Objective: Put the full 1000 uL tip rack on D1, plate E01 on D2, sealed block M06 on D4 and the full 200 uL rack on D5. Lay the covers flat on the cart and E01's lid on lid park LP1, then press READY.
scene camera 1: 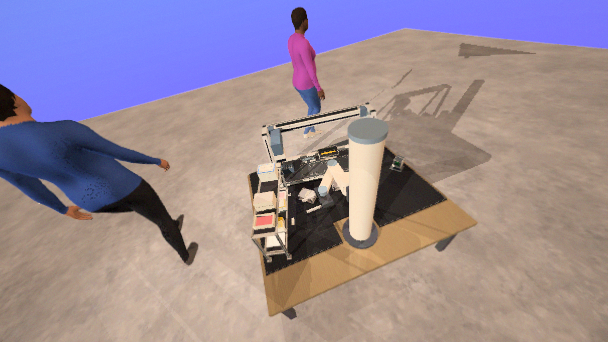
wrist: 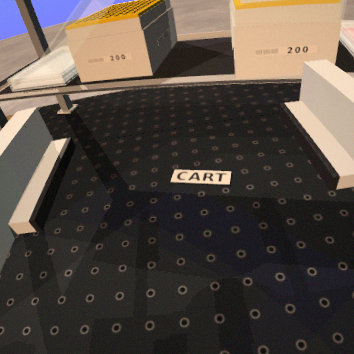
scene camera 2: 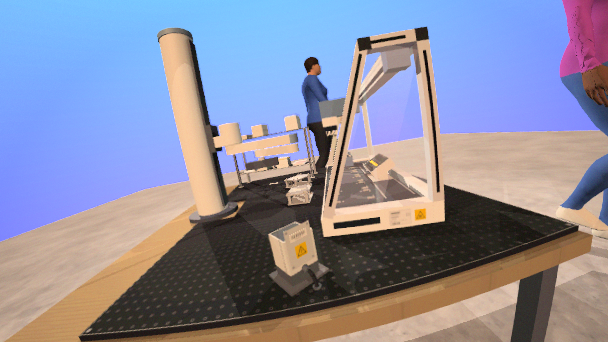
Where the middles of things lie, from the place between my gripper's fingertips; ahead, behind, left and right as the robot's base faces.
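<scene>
CART label (wrist: 200, 176): 10 mm ahead of my hand, 120 mm to the left of it and 150 mm below it.
</scene>
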